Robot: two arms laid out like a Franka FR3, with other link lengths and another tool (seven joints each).
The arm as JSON. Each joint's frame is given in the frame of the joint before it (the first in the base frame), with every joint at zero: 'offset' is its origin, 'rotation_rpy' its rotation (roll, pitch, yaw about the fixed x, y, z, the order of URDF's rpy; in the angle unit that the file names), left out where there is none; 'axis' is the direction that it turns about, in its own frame. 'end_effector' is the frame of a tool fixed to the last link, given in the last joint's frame.
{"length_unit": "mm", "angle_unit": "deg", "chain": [
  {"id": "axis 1", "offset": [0.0, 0.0, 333.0], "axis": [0.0, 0.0, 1.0]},
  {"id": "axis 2", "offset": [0.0, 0.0, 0.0], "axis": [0.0, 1.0, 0.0]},
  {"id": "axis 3", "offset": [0.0, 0.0, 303.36], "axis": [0.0, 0.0, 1.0]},
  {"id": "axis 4", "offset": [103.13, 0.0, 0.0], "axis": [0.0, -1.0, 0.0]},
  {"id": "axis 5", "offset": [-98.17, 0.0, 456.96], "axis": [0.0, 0.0, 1.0]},
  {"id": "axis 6", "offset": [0.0, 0.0, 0.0], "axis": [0.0, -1.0, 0.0]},
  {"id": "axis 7", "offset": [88.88, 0.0, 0.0], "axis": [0.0, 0.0, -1.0]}
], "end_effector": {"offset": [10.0, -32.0, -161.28], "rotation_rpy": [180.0, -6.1, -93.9]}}
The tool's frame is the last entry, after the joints.
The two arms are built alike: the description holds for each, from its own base.
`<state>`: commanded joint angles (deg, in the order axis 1, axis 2, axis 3, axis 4, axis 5, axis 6, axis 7); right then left.
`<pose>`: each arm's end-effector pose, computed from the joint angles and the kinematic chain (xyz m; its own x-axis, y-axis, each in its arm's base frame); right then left.
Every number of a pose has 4 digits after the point.
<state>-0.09 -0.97 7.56 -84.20 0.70 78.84 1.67 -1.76 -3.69 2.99 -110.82 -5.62 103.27 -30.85</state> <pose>0.6241 0.0521 0.6207 0.0429 -0.9937 0.1035 -0.9964 -0.0349 0.0773 0.6532 -0.0208 0.4358 0.5004 -0.8508 0.1605 -0.8658 -0.4893 0.1050</pose>
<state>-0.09 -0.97 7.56 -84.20 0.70 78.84 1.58 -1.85 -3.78 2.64 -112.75 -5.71 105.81 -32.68</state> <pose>0.6241 0.0521 0.6207 0.0444 -0.9936 0.1034 -0.9963 -0.0365 0.0773 0.6538 -0.0245 0.4221 0.5232 -0.8365 0.1631 -0.8522 -0.5142 0.0963</pose>
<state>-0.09 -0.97 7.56 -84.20 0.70 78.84 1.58 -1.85 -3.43 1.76 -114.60 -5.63 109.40 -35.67</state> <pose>0.6241 0.0521 0.6207 0.0444 -0.9936 0.1034 -0.9963 -0.0365 0.0773 0.6579 -0.0322 0.4061 0.5547 -0.8150 0.1676 -0.8315 -0.5502 0.0767</pose>
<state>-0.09 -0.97 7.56 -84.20 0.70 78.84 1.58 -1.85 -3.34 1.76 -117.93 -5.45 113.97 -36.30</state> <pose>0.6241 0.0521 0.6207 0.0444 -0.9936 0.1034 -0.9963 -0.0365 0.0773 0.6567 -0.0303 0.3806 0.5652 -0.8066 0.1731 -0.8234 -0.5645 0.0579</pose>
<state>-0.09 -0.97 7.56 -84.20 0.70 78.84 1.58 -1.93 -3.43 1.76 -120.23 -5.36 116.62 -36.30</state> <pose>0.6241 0.0521 0.6207 0.0444 -0.9936 0.1034 -0.9963 -0.0365 0.0773 0.6532 -0.0303 0.3640 0.5654 -0.8061 0.1748 -0.8227 -0.5662 0.0499</pose>
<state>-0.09 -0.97 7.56 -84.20 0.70 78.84 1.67 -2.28 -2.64 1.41 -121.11 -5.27 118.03 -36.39</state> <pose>0.6241 0.0521 0.6207 0.0429 -0.9937 0.1035 -0.9964 -0.0349 0.0773 0.6528 -0.0377 0.3490 0.5587 -0.8119 0.1695 -0.8277 -0.5587 0.0520</pose>
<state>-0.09 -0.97 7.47 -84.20 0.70 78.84 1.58 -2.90 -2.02 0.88 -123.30 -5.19 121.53 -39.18</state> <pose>0.6242 0.0511 0.6207 0.0429 -0.9937 0.1034 -0.9964 -0.0350 0.0773 0.6512 -0.0483 0.3274 0.5835 -0.7940 0.1706 -0.8094 -0.5856 0.0429</pose>
